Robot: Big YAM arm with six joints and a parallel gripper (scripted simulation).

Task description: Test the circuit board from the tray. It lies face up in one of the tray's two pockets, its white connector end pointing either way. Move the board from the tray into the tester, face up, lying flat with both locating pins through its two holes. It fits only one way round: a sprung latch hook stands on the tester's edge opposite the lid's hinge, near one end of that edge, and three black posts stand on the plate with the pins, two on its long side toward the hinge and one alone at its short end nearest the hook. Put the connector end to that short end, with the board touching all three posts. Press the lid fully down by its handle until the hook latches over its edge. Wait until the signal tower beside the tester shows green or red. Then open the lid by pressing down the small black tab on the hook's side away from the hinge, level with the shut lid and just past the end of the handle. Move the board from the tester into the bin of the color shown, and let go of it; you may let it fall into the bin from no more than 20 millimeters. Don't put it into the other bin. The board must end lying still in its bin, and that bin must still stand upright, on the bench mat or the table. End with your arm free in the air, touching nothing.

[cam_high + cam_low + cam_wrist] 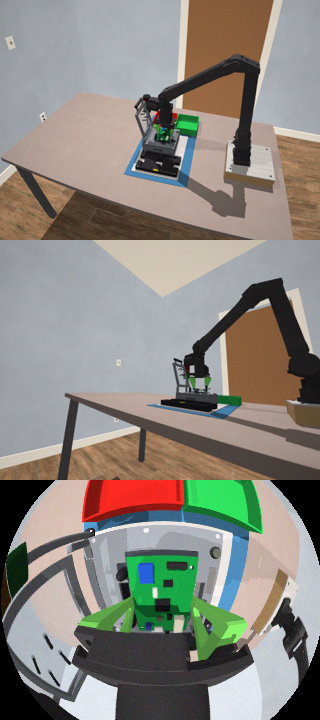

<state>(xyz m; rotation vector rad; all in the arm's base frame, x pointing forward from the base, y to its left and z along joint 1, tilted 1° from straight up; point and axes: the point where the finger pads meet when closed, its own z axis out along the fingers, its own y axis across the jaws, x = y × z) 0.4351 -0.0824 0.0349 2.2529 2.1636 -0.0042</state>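
The green circuit board is right at my hand. The rest, counted from my hand: red bin: 4 cm ahead, 20 cm to the right, 7 cm below; tester plate: 1 cm ahead, 1 cm to the left, 1 cm below; tester lid: 12 cm ahead, 1 cm to the right, 10 cm above.
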